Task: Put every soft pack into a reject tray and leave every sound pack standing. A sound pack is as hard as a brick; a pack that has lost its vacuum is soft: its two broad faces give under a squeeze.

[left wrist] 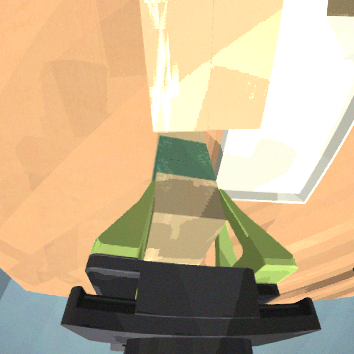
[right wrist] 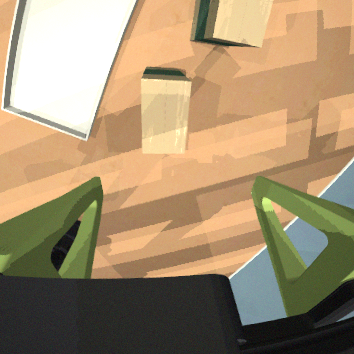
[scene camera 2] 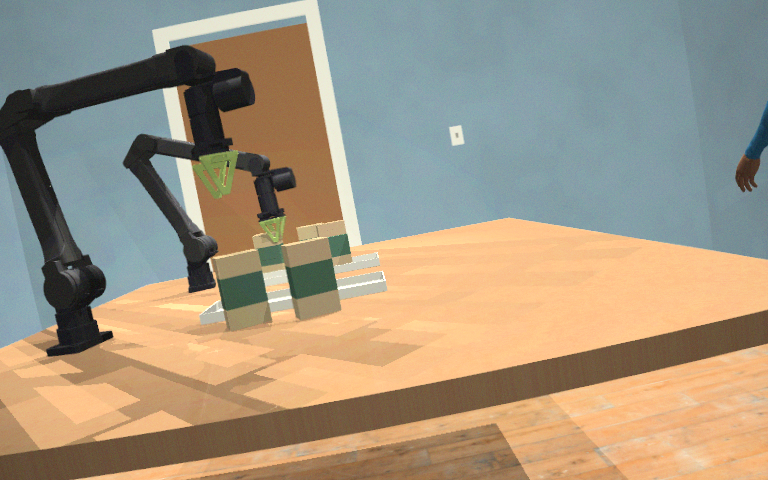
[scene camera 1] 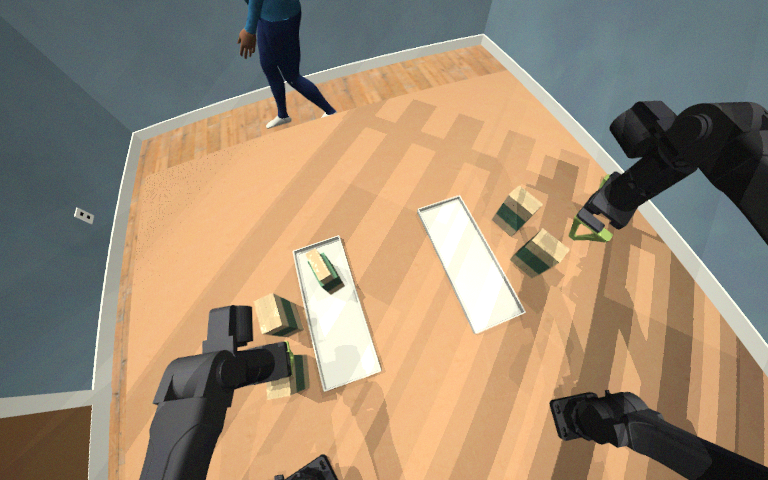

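Where they show: left gripper, fingertip midpoint: (left wrist: 185, 189) (scene camera 2: 278, 241) (scene camera 1: 282, 359); right gripper, fingertip midpoint: (right wrist: 180, 184) (scene camera 2: 222, 196) (scene camera 1: 582, 223); left arm's base, link origin: (scene camera 2: 202, 288); right arm's base, link origin: (scene camera 2: 81, 346) (scene camera 1: 576, 414).
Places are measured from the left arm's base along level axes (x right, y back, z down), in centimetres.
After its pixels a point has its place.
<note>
My left gripper (scene camera 1: 291, 355) @(x 10.8, y -26.5, z -10.9 cm) (scene camera 2: 274, 240) @(x 10.8, y -26.5, z -10.9 cm) (left wrist: 185, 189) @(x 10.8, y -26.5, z -10.9 cm) is shut on an upright cream and green pack (scene camera 1: 299, 373) @(x 11.6, y -22.3, z -7.2 cm) (scene camera 2: 270, 257) @(x 11.8, y -23.0, z -6.4 cm) (left wrist: 185, 159) @(x 10.9, y -27.1, z -7.7 cm), with a finger against each side; the arm partly hides it in scene camera 1. Another pack (scene camera 1: 274, 314) @(x 14.5, y -35.6, z -14.0 cm) (scene camera 2: 307, 231) @(x 15.5, y -35.6, z -12.4 cm) (left wrist: 210, 65) @(x 13.0, y -35.6, z -14.0 cm) stands beside the left-hand tray (scene camera 1: 346, 362) @(x 21.0, y -18.9, z -0.3 cm) (left wrist: 270, 160) @(x 21.8, y -20.0, z -0.3 cm). A third pack (scene camera 1: 321, 267) @(x 29.1, y -39.3, z -14.4 cm) (scene camera 2: 340, 246) @(x 31.1, y -42.0, z -7.0 cm) is inside that tray and appears upright. My right gripper (scene camera 1: 590, 209) (scene camera 2: 220, 195) @(x 79.3, y -11.8, z -25.2 cm) (right wrist: 180, 184) @(x 79.3, y -11.8, z -25.2 cm) is open and empty, above and beside two standing packs, one nearer (scene camera 1: 546, 246) @(x 77.4, y -12.4, z -14.1 cm) (scene camera 2: 246, 288) @(x 81.1, y -12.8, z -7.3 cm) (right wrist: 165, 115) @(x 78.8, y -12.5, z -14.0 cm) and one farther (scene camera 1: 519, 204) @(x 81.1, y -24.9, z -13.7 cm) (scene camera 2: 311, 277) @(x 86.0, y -24.7, z -7.4 cm) (right wrist: 240, 22) @(x 83.6, y -22.6, z -14.0 cm).
The right-hand tray (scene camera 1: 470, 266) @(x 64.5, y -20.8, z -0.3 cm) (scene camera 2: 362, 281) @(x 61.7, y -39.5, z -0.6 cm) (right wrist: 65, 65) @(x 63.4, y -13.7, z -0.3 cm) holds no pack and lies between the left-hand tray and the right pair of packs. A person (scene camera 1: 280, 50) stands beyond the table's far edge in scene camera 1.
</note>
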